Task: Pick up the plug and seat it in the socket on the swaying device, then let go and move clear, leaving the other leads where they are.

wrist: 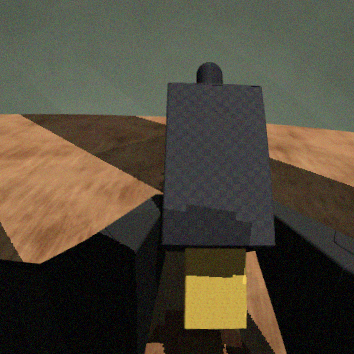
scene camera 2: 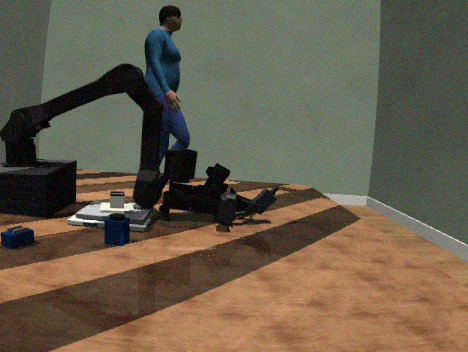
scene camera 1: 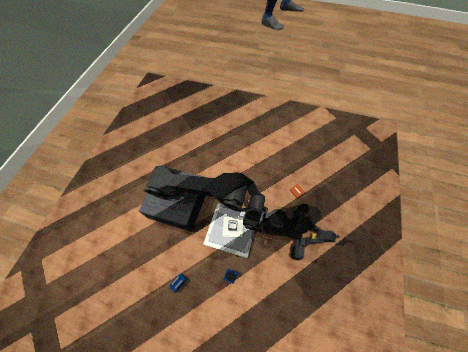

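The plug (scene camera 1: 327,236) (scene camera 2: 263,201) (wrist: 216,150) is a dark grey block with a yellow part at its near end and a rounded stub at its far end. My gripper (scene camera 1: 315,237) (scene camera 2: 244,204) (wrist: 209,207) is shut on it and holds it low over the floor, pointing away from the arm's base. The device (scene camera 1: 220,243) (scene camera 2: 82,216) is a flat, pale grey slab, apart from the plug. The socket (scene camera 1: 232,225) (scene camera 2: 117,199) stands up from a whitish plate on it. The arm's wrist partly covers the device's edge in the first scene view.
A blue block with a pale bar (scene camera 1: 178,283) (scene camera 2: 18,238) and a blue block with a dark round top (scene camera 1: 230,276) (scene camera 2: 117,231) stand near the device. An orange block (scene camera 1: 297,191) lies beyond the arm. The black base box (scene camera 1: 170,211) (scene camera 2: 45,192) is beside the device. A person (scene camera 2: 163,65) stands behind.
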